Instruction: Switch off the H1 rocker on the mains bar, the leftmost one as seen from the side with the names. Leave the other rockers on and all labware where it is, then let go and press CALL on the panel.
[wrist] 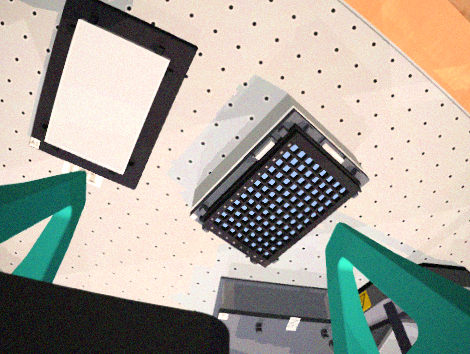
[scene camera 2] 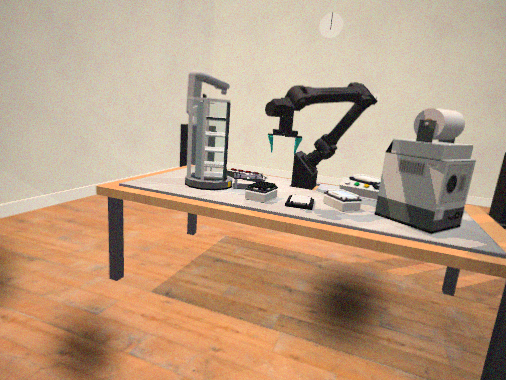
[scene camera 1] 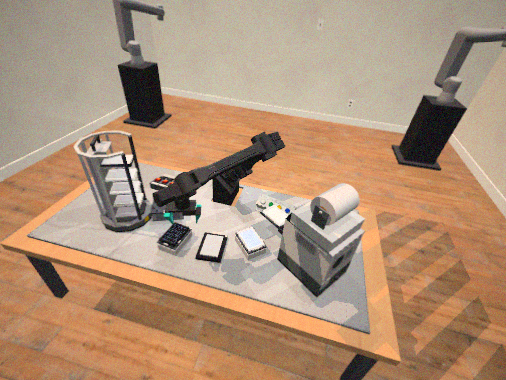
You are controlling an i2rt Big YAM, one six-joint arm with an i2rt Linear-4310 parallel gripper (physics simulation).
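Places are measured from the arm's base along level axes (x ahead, y left, z up), in millimetres.
Where they show: gripper, fingertip midpoint: [wrist: 212, 212] [scene camera 2: 283, 153] [scene camera 1: 184, 223]; arm's base, origin of the base link: [scene camera 2: 307, 163] [scene camera 1: 227, 177].
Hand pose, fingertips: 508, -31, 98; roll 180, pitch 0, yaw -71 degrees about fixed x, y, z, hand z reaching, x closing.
Things, the pixels of their top centre, and the offset from my fingertips, as dx, dy, dz. "pt": a spot on its surface instead.
- panel, middle of its top: [scene camera 2: 363, 180] [scene camera 1: 277, 201] -438, +345, -146
- dark well rack, middle of its top: [wrist: 279, 208] [scene camera 2: 262, 184] [scene camera 1: 174, 233] -67, -99, -161
- plate tower, surface spot: [scene camera 2: 207, 183] [scene camera 1: 121, 227] pt -59, -379, -197
- grey device, surface spot: [wrist: 270, 300] pt -230, -211, -225
- black-framed white plate, middle of its top: [wrist: 101, 103] [scene camera 2: 300, 198] [scene camera 1: 212, 244] -85, +84, -207
- tall instrument, middle of its top: [scene camera 1: 335, 190] [scene camera 2: 438, 109] -118, +570, +226
The mains bar [scene camera 1: 163, 186] [scene camera 2: 246, 176] lies at the back left beside the tower, with red rockers on top. The arm hides part of it in scene camera 1; its names and the H1 rocker's position cannot be read. The panel [scene camera 1: 265, 206] [scene camera 2: 350, 189] with white, green, yellow and blue buttons lies right of the arm's base; its CALL label is not legible. My gripper [scene camera 1: 184, 218] [scene camera 2: 284, 151] [wrist: 212, 212] is open and empty, pointing down above the table. In the wrist view a dark well rack [scene camera 1: 175, 235] [scene camera 2: 261, 190] [wrist: 280, 200] shows between and beyond the green fingers.
The plate tower [scene camera 1: 125, 223] [scene camera 2: 207, 183] stands at left. A grey device [scene camera 1: 161, 215] [wrist: 270, 300] lies near its base. A black-framed white plate [scene camera 1: 212, 246] [scene camera 2: 300, 201] [wrist: 107, 95] and a pale blue-topped plate [scene camera 1: 251, 240] [scene camera 2: 342, 201] lie in front. A tall instrument [scene camera 1: 310, 250] [scene camera 2: 405, 190] stands at right.
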